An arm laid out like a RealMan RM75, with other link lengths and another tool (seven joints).
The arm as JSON. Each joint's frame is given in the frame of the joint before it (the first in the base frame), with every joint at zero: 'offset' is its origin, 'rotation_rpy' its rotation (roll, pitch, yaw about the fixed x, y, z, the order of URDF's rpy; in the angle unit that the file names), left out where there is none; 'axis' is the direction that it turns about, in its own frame. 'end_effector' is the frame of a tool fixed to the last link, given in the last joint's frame.
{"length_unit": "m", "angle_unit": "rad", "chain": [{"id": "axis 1", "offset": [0.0, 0.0, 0.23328], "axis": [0.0, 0.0, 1.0]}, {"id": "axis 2", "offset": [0.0, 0.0, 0.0], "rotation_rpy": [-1.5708, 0.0, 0.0], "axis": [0.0, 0.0, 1.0]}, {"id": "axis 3", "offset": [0.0, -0.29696, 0.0], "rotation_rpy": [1.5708, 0.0, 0.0], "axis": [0.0, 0.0, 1.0]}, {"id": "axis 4", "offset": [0.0, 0.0, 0.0], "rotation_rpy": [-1.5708, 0.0, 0.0], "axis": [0.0, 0.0, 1.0]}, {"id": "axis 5", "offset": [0.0, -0.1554, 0.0], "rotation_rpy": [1.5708, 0.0, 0.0], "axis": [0.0, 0.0, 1.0]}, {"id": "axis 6", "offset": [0.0, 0.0, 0.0], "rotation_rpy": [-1.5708, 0.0, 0.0], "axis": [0.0, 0.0, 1.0]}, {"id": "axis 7", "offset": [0.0, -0.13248, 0.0], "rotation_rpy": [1.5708, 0.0, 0.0], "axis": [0.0, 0.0, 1.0]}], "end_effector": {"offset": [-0.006, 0.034, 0.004], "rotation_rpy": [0.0, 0.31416, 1.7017]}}
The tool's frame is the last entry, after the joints.
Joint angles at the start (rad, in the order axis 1, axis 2, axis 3, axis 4, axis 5, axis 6, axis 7):
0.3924, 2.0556, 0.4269, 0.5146, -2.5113, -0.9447, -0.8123
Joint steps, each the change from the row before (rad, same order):
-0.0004, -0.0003, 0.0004, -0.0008, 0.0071, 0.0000, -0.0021
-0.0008, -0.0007, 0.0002, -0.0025, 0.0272, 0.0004, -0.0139
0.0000, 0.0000, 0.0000, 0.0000, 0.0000, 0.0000, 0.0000
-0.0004, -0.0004, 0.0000, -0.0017, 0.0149, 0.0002, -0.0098
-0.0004, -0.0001, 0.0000, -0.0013, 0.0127, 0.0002, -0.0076
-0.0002, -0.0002, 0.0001, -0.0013, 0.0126, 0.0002, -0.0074
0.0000, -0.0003, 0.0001, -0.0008, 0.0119, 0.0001, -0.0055
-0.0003, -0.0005, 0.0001, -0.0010, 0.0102, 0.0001, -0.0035
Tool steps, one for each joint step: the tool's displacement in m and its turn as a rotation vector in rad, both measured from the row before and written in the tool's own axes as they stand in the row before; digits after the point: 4 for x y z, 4 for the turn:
-0.0006, -0.0008, -0.0003, 0.0042, -0.0046, 0.0032
-0.0022, -0.0028, -0.0008, 0.0165, -0.0163, 0.0062
0.0000, 0.0000, 0.0000, 0.0000, 0.0000, 0.0000
-0.0012, -0.0017, -0.0005, 0.0101, -0.0087, 0.0012
-0.0009, -0.0013, -0.0003, 0.0081, -0.0074, 0.0019
-0.0010, -0.0014, -0.0003, 0.0081, -0.0074, 0.0019
-0.0011, -0.0011, -0.0002, 0.0067, -0.0071, 0.0031
-0.0009, -0.0011, -0.0004, 0.0061, -0.0060, 0.0038

